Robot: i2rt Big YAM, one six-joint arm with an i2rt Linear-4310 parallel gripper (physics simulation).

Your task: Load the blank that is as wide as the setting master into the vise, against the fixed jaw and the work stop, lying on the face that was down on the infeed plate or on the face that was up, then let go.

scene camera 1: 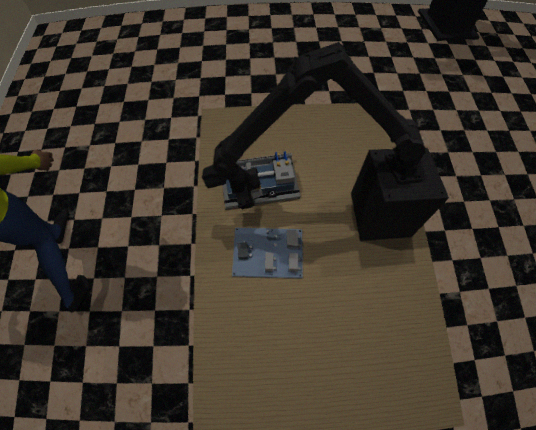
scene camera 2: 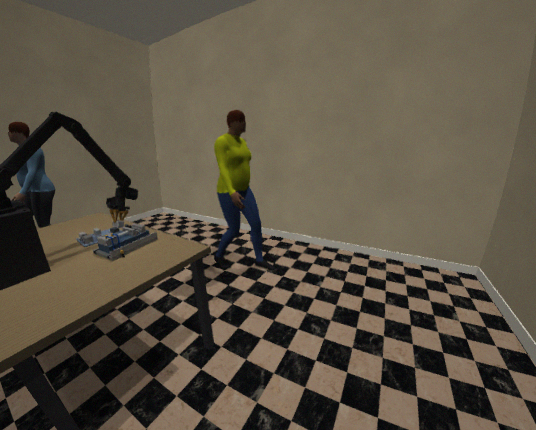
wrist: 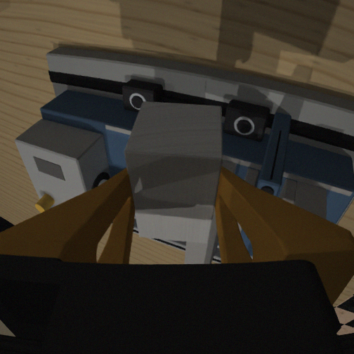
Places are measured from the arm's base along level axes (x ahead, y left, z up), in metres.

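Where they show: gripper, fingertip midpoint: (scene camera 1: 255, 188) (scene camera 2: 118, 222); arm's base, origin of the base link: (scene camera 1: 402, 169) (scene camera 2: 0, 210).
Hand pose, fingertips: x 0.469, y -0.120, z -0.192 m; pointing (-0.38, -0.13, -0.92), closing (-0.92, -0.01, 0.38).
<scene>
Things, the pixels of their top centre, and the offset from my fingertips. "pt": a spot on its surface instead.
- vise, middle of its top: (scene camera 1: 258, 170) (scene camera 2: 123, 230) 0.028 m back, 0.087 m right, 0.022 m down
- blue infeed plate, middle of its top: (scene camera 1: 267, 251) (scene camera 2: 101, 235) 0.009 m back, 0.211 m left, 0.113 m down
- vise with grey blocks, surface spot: (scene camera 1: 293, 239) pt 0.107 m back, 0.193 m left, 0.077 m down
- pale housing, surface spot: (scene camera 1: 284, 171) pt 0.124 m back, 0.068 m right, 0.025 m down
- dark block, middle of its top: (scene camera 1: 242, 249) 0.082 m ahead, 0.194 m left, 0.088 m down
My gripper (wrist: 174, 177) (scene camera 2: 119, 219) is shut on a grey blank (wrist: 175, 160), with an orange finger on each side. It holds the blank above the vise (scene camera 1: 287, 198) (scene camera 2: 134, 244) (wrist: 75, 107), which has a blue body and a grey rail with a black stripe. In scene camera 1 the arm's wrist hides the fingers and the blank. The blank hides the middle of the vise in the wrist view; whether they touch cannot be told. The blue infeed plate (scene camera 1: 255, 270) lies beside the vise with grey blocks (scene camera 1: 293, 239) (scene camera 1: 269, 262) (scene camera 1: 293, 263) on it. I cannot tell which piece is the setting master.
A pale housing (scene camera 1: 284, 171) (wrist: 62, 150) with yellow knobs stands on one end of the vise. A slotted blue bar (wrist: 277, 150) and two dark ringed blocks (wrist: 142, 95) (wrist: 246, 120) are on the vise. A dark block (scene camera 1: 243, 251) sits on the infeed plate. A person (scene camera 2: 235, 165) stands beyond the table.
</scene>
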